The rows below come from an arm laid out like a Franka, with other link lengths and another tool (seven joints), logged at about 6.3 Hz.
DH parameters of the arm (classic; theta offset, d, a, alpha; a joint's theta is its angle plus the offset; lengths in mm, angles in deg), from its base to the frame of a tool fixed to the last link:
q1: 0 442.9 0 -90
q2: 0 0 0 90
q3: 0 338.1 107.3 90
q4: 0 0 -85 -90
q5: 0 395.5 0 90
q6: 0 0 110 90
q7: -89.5 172.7 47 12.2
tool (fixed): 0 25.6 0 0
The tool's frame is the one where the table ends.
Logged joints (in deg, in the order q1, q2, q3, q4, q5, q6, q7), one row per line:
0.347, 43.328, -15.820, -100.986, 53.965, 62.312, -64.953
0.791, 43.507, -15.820, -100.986, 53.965, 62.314, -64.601
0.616, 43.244, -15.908, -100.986, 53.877, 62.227, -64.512
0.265, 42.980, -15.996, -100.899, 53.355, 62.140, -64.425
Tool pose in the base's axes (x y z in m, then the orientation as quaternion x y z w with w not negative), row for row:
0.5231, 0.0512, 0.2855, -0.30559, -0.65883, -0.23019, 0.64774
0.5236, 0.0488, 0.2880, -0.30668, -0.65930, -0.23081, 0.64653
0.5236, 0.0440, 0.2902, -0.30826, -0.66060, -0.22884, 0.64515
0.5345, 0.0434, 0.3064, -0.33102, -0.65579, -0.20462, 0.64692
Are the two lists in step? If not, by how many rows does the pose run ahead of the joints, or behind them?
The pose runs 1 row ahead of the joints: the pose in row i belongs to the joints in row i + 1.
